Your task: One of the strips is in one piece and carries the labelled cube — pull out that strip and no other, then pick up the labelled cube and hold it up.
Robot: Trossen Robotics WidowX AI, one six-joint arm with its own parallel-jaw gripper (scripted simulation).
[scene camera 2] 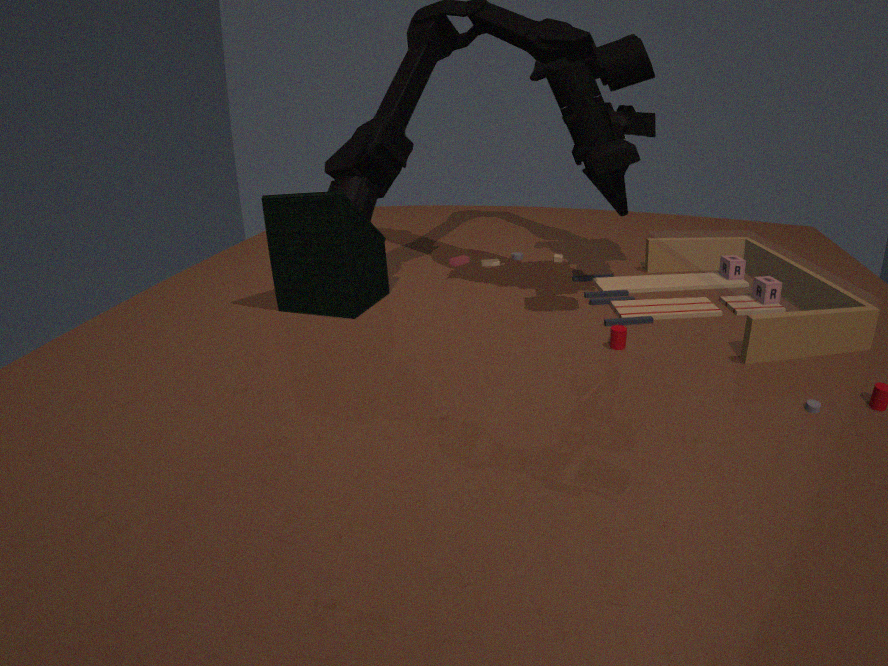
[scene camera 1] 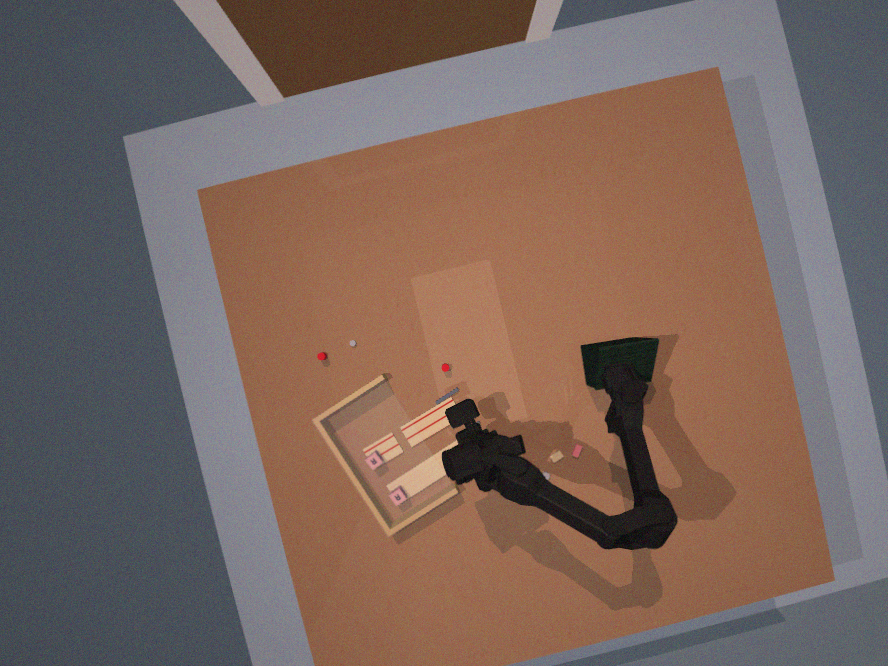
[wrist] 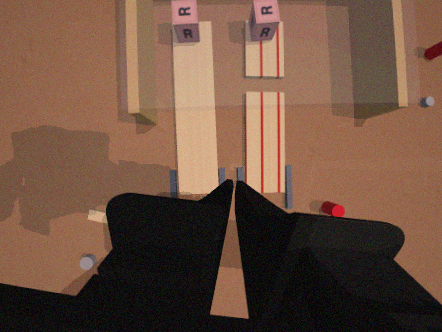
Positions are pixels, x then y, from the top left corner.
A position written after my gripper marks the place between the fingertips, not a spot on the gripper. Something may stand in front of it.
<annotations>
My gripper shows in scene camera 2 (623, 214), in scene camera 1 (462, 441) and in the wrist view (233, 186).
</annotations>
